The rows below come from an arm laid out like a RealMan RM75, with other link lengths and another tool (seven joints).
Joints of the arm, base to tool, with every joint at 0 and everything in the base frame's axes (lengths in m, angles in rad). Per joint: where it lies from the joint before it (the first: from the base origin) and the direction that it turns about. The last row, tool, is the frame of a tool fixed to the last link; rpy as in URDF.
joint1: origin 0 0 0.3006 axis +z
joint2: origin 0 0 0 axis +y
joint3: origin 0 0 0.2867 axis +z
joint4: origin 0 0 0 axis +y
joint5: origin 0 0 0.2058 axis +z
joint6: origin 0 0 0 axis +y
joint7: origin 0 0 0.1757 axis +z
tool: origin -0.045 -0.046 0.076 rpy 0 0.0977 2.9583
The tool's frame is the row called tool.
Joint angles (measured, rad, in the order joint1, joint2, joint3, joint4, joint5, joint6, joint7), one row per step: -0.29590, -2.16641, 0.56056, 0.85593, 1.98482, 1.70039, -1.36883; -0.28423, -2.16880, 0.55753, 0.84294, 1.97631, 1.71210, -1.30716; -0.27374, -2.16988, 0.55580, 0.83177, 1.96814, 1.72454, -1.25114; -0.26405, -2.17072, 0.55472, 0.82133, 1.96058, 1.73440, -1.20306; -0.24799, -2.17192, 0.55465, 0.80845, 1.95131, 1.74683, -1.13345; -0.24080, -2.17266, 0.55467, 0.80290, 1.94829, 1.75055, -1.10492; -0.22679, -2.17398, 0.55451, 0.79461, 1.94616, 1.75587, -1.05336; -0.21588, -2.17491, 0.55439, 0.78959, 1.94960, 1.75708, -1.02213; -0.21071, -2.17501, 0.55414, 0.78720, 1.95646, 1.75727, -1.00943; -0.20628, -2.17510, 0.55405, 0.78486, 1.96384, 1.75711, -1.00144; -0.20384, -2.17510, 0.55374, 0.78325, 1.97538, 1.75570, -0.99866; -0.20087, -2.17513, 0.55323, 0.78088, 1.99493, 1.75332, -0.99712
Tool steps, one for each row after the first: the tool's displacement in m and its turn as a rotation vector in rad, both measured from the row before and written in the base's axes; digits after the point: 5 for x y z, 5 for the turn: 0.00079, -0.00298, -0.00048, 0.02084, 0.00543, -0.03714; 0.00110, -0.00275, 0.00011, 0.01925, 0.00538, -0.03556; 0.00077, -0.00252, 0.00013, 0.01755, 0.00419, -0.02894; 0.00013, -0.00413, 0.00043, 0.02632, 0.01007, -0.03976; -0.00039, -0.00188, 0.00001, 0.01100, 0.00492, -0.01443; -0.00173, -0.00384, 0.00002, 0.01924, 0.01296, -0.02424; -0.00275, -0.00363, -0.00070, 0.00882, 0.01156, -0.01038; -0.00219, -0.00256, -0.00109, -0.00075, 0.00788, -0.00254; -0.00214, -0.00259, -0.00137, -0.00337, 0.00612, 0.00034; -0.00246, -0.00256, -0.00197, -0.00814, 0.00723, 0.00321; -0.00385, -0.00410, -0.00335, -0.01514, 0.01094, 0.00642
